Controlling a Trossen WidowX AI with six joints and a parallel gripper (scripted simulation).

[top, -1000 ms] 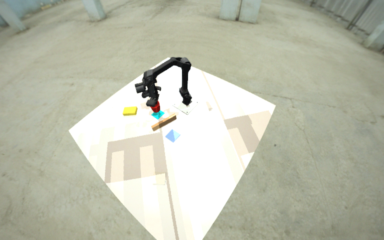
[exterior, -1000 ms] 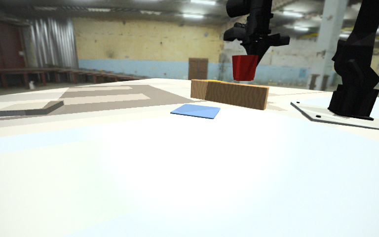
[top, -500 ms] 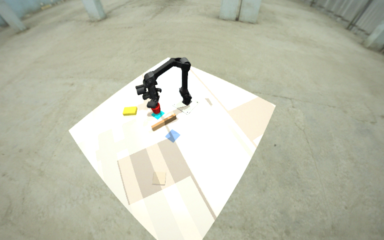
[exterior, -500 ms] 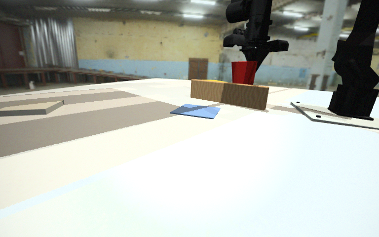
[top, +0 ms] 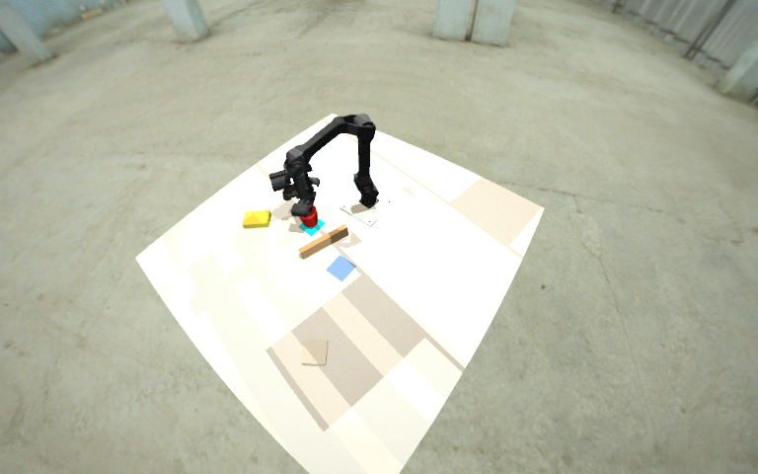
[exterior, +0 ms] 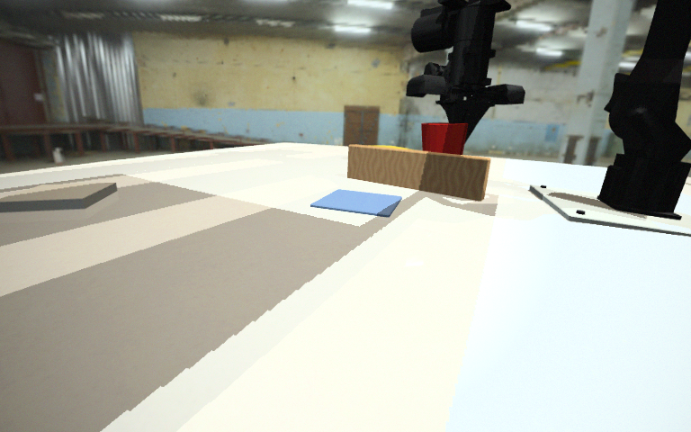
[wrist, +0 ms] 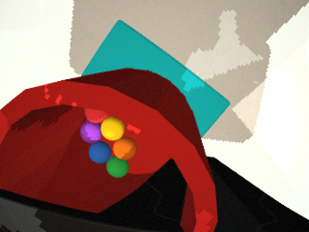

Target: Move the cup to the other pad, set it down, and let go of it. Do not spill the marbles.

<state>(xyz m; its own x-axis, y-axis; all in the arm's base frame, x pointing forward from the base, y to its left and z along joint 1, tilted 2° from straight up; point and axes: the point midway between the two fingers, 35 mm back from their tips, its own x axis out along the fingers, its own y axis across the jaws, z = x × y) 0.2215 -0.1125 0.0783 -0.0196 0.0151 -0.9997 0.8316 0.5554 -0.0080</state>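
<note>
My gripper tip is now 2 cm short of the cyan pad, 2 cm to the right of it and 6 cm above it. Also, from my gripper tip: wooden bar (5 cm ahead, 13 cm to the left, 4 cm below); blue pad (8 cm ahead, 25 cm to the left, 6 cm below); red cup (3 cm ahead, 2 cm to the left).
</note>
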